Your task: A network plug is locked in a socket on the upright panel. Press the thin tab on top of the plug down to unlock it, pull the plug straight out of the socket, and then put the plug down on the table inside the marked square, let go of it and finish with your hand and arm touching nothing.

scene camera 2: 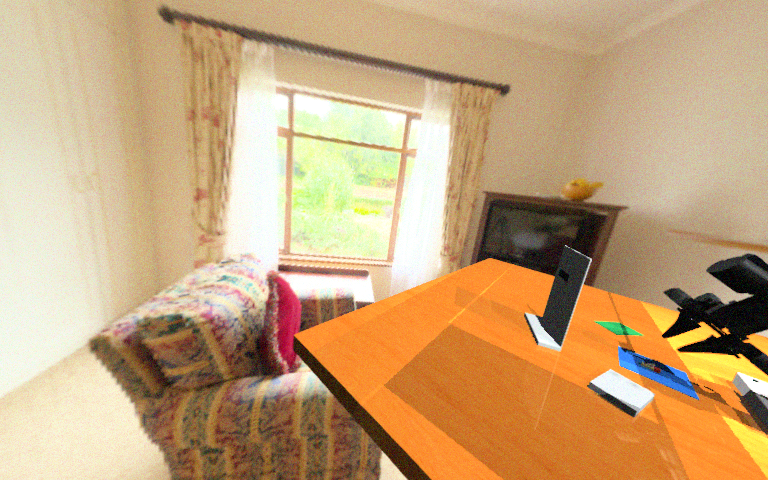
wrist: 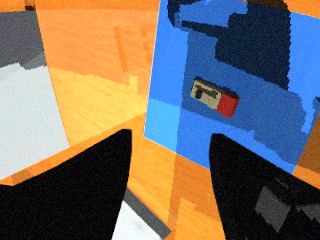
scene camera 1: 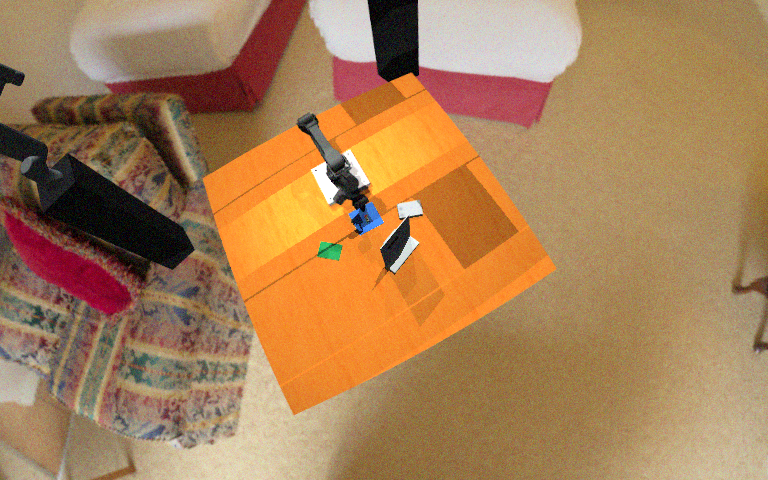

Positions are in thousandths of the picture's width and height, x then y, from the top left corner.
Labels:
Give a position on a plug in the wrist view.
705, 431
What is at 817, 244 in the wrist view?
A blue square.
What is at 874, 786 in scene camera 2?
A blue square.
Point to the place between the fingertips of my gripper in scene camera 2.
872, 716

